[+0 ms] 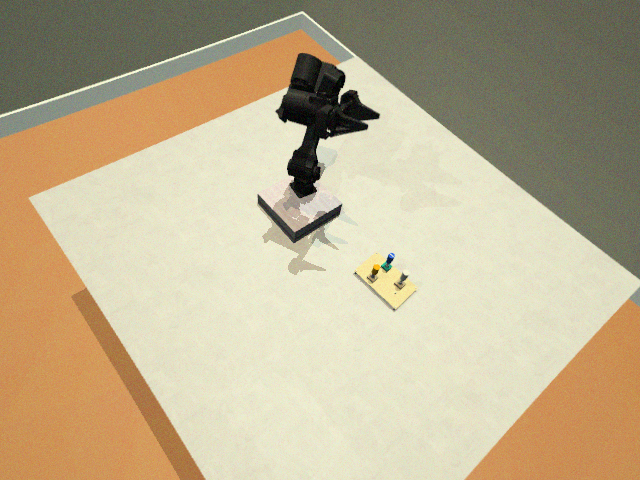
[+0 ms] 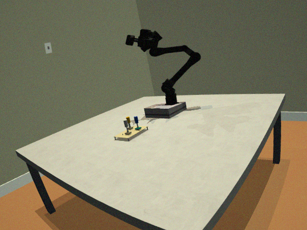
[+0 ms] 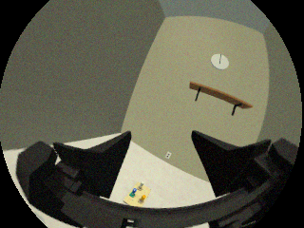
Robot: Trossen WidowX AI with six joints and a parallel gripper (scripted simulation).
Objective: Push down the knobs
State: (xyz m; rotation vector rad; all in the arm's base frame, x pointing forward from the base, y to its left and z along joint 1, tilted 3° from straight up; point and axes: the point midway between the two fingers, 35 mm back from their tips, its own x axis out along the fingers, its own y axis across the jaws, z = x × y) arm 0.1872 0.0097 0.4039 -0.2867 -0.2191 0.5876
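Now: gripper tip 400 mm above the blue knob, 150 mm short of it and 60 mm to the right of it. From my gripper tip the other things lie so: grey knob: 400 mm below, 210 mm ahead, 60 mm to the left.
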